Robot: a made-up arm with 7 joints. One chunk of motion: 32 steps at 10 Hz.
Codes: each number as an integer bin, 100 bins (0 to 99) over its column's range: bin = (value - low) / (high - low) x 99, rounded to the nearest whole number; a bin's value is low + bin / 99 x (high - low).
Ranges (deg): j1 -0.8..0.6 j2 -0.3..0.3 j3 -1..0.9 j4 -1.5..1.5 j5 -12..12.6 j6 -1..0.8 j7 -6.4..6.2
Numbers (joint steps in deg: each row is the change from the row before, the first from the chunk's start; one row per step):
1: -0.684 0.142 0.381 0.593 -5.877 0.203 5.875
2: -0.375 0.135 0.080 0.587 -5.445 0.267 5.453
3: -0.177 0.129 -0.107 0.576 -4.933 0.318 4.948
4: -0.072 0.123 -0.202 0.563 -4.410 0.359 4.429
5: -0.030 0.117 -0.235 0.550 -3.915 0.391 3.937
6: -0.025 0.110 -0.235 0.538 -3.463 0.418 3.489
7: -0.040 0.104 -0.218 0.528 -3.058 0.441 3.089
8: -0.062 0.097 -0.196 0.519 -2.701 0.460 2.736
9: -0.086 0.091 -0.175 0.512 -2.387 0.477 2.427
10: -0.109 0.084 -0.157 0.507 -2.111 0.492 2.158
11: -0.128 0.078 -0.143 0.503 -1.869 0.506 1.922
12: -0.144 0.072 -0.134 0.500 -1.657 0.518 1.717
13: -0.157 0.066 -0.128 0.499 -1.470 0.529 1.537
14: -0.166 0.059 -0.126 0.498 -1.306 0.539 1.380
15: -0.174 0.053 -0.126 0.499 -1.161 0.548 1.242
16: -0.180 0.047 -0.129 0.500 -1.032 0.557 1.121
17: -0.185 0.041 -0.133 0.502 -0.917 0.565 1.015
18: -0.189 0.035 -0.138 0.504 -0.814 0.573 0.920
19: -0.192 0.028 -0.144 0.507 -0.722 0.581 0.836
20: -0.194 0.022 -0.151 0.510 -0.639 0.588 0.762
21: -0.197 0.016 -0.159 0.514 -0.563 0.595 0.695
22: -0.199 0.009 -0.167 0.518 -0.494 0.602 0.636
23: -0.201 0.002 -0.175 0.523 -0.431 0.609 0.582
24: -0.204 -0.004 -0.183 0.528 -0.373 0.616 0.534
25: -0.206 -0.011 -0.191 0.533 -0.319 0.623 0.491
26: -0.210 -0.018 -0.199 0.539 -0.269 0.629 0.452
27: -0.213 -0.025 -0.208 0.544 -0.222 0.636 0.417
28: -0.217 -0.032 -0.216 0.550 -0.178 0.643 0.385
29: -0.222 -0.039 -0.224 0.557 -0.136 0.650 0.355
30: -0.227 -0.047 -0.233 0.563 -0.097 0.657 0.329
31: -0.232 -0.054 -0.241 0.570 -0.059 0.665 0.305
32: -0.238 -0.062 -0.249 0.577 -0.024 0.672 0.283
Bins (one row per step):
1: 8 73 72 69 25 66 96
2: 30 72 56 69 26 70 93
3: 44 71 47 69 28 72 89
4: 51 70 42 68 31 75 85
5: 54 69 40 68 33 77 81
6: 55 68 40 67 34 78 78
7: 54 67 41 67 36 79 75
8: 52 66 42 67 37 80 72
9: 50 65 43 66 39 81 69
10: 49 63 44 66 40 82 67
11: 48 62 45 66 41 83 65
12: 46 61 45 66 42 83 64
13: 45 60 45 66 42 84 62
14: 45 59 46 66 43 85 61
15: 44 58 46 66 44 85 60
16: 44 57 45 66 44 86 59
17: 43 56 45 66 45 86 58
18: 43 55 45 66 45 87 58
19: 43 54 45 66 45 87 57
20: 43 53 44 66 46 87 56
21: 43 52 44 66 46 88 56
22: 42 51 43 67 46 88 55
23: 42 50 43 67 47 88 55
24: 42 49 43 67 47 89 54
25: 42 48 42 67 47 89 54
26: 42 47 42 67 47 90 54
27: 42 45 41 67 47 90 54
28: 41 44 41 68 48 90 53
29: 41 43 40 68 48 91 53
30: 41 42 40 68 48 91 53
31: 40 41 40 68 48 92 53
32: 40 39 39 69 48 92 53

